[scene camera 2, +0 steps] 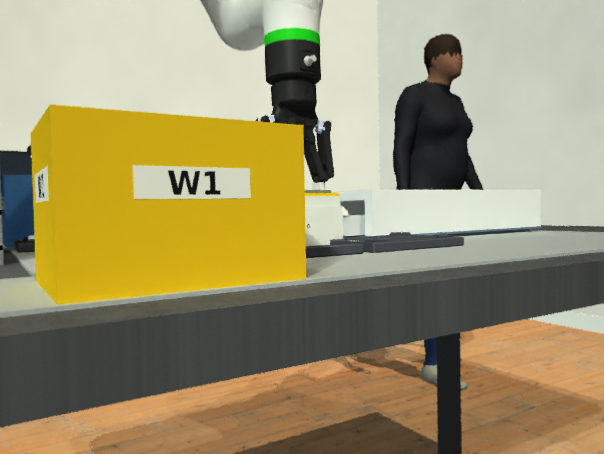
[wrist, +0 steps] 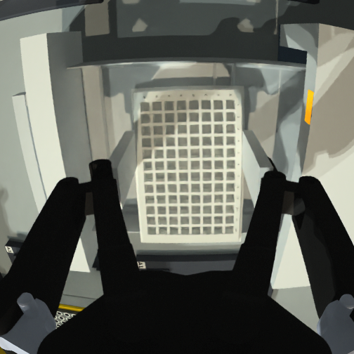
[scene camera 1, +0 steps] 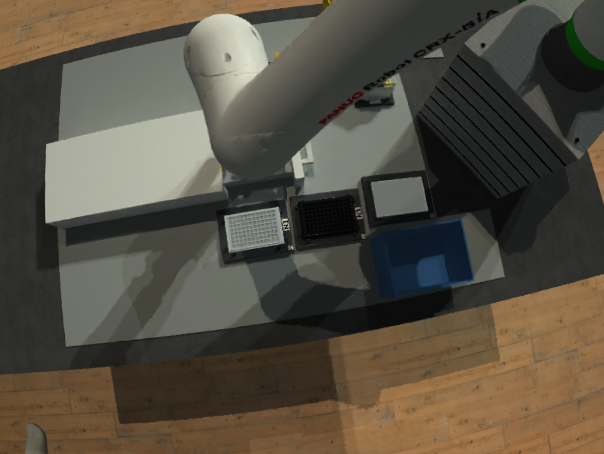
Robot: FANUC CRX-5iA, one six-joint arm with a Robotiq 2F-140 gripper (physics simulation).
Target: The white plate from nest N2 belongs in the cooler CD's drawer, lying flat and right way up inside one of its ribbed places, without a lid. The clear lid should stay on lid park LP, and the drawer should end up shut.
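Observation:
My gripper is shut on the white plate, gripping its two long sides. The plate is right way up, looks level and has no lid. It is over the open drawer of the white cooler, between the drawer's front panel and the cooler body. Whether it touches the drawer floor or ribs I cannot tell. The arm hides it in scene camera 1, and the yellow box covers part of the gripper in scene camera 2. A pale flat lid lies on a dark holder.
Another white plate and a black plate sit in dark nests beside the drawer. A blue bin stands near the table's edge. A yellow box marked W1 stands at the opposite side. A person stands beyond the table.

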